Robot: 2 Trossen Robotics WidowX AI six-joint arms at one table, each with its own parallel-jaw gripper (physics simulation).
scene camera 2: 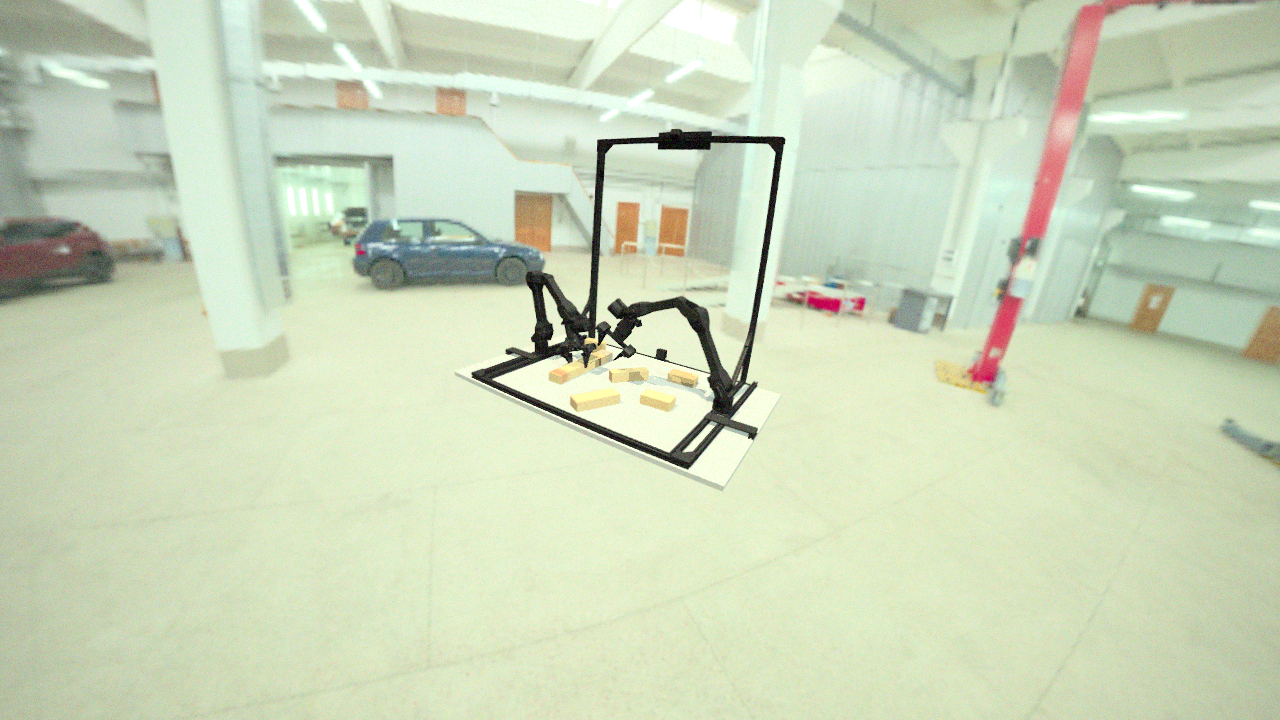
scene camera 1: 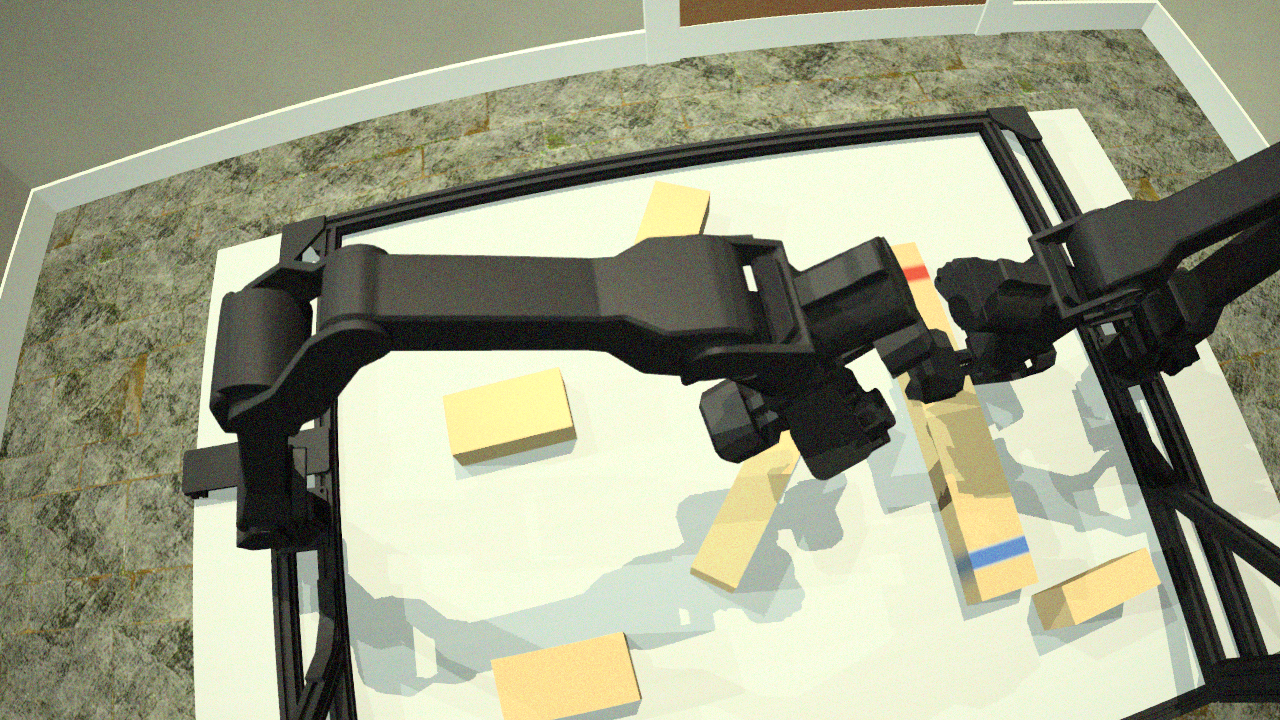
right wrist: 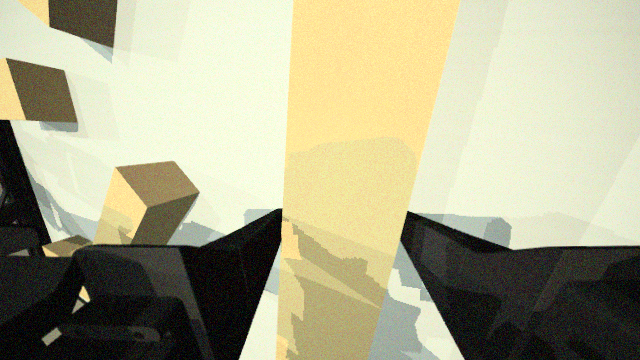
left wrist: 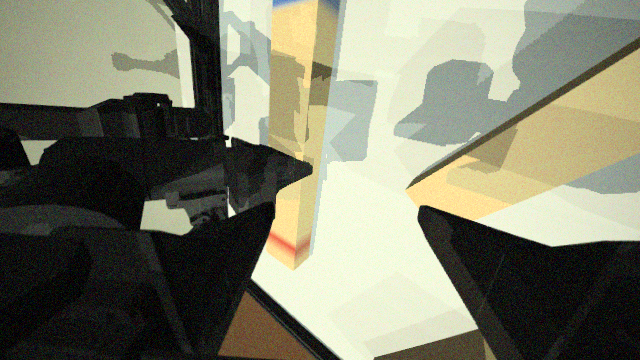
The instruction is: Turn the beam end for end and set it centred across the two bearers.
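Where they show: left gripper, between the fingertips: (scene camera 2: 605,353) (left wrist: 345,210); right gripper, between the fingertips: (scene camera 2: 579,368) (right wrist: 339,214) (left wrist: 296,164); left arm's base, origin of its link: (scene camera 2: 722,411) (scene camera 1: 301,520); right arm's base, origin of its link: (scene camera 2: 541,352) (scene camera 1: 1127,359) (left wrist: 204,123).
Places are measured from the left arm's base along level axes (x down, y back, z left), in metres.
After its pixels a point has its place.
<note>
The beam (scene camera 1: 982,488) @[z -0.099, x -0.019, y -0.668 m] (scene camera 2: 572,369) @[z 0.092, x -0.019, y -0.639 m] (left wrist: 294,30) @[z -0.130, x -0.019, y -0.662 m] (right wrist: 360,90) @[z 0.089, x -0.019, y -0.665 m] is long and tan and lies on the table. In scene camera 1 its red band (scene camera 1: 916,273) @[z 0.142, x -0.019, y -0.679 m] is at the far end and its blue band (scene camera 1: 998,553) @[z -0.163, x -0.019, y -0.665 m] at the near end. My right gripper (scene camera 1: 971,377) (right wrist: 339,214) @[z 0.019, x 0.004, y -0.661 m] is shut on the beam's middle part, a finger against each side. My left gripper (scene camera 1: 810,425) (left wrist: 345,210) @[z -0.002, x -0.093, y -0.536 m] is open and empty, above the table between the beam and a slanted tan block (scene camera 1: 747,519) @[z -0.075, x -0.025, y -0.436 m] (left wrist: 540,145) @[z -0.056, x -0.025, y -0.450 m]. Which two blocks are the bearers I cannot tell.
Other tan blocks lie at the left (scene camera 1: 508,411) @[z 0.072, x -0.019, y -0.236 m], at the near edge (scene camera 1: 566,676) @[z -0.184, x -0.019, y -0.254 m], at the far side (scene camera 1: 675,210) @[z 0.270, x -0.019, y -0.440 m], partly behind my left arm, and right of the beam's blue end (scene camera 1: 1105,589) @[z -0.228, x -0.044, y -0.751 m]. A black frame (scene camera 1: 662,156) @[z 0.366, x -0.001, y -0.444 m] borders the white table. Both wrists are close together.
</note>
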